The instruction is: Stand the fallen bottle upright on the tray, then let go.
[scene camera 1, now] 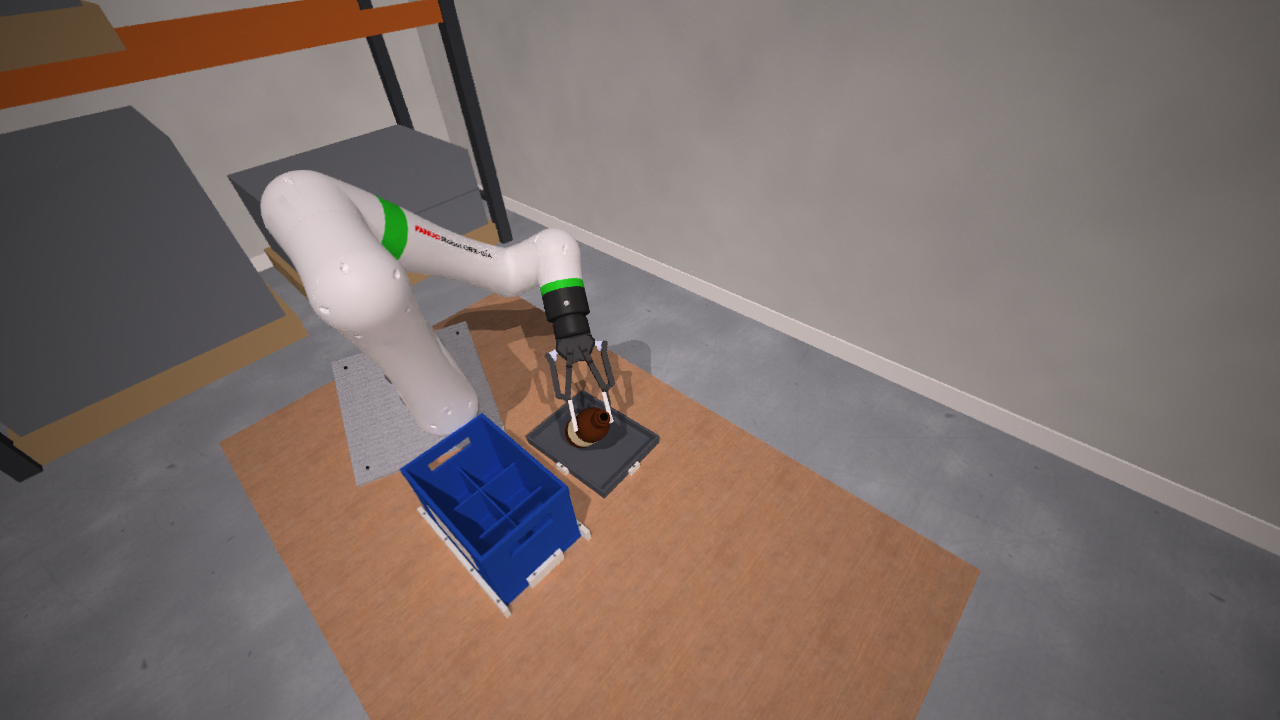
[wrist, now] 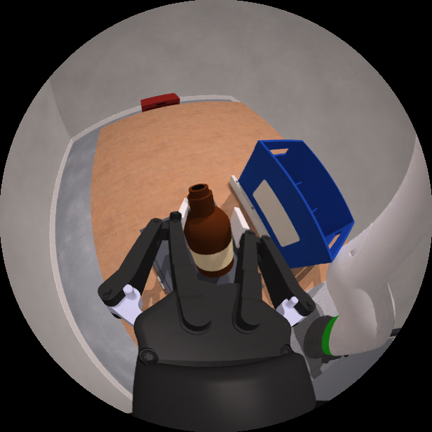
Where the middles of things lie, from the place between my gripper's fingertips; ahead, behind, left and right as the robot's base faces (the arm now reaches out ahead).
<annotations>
I see the brown bottle (scene camera 1: 593, 424) 30 mm behind my hand, 20 mm to the left of it and 30 mm below it.
</annotations>
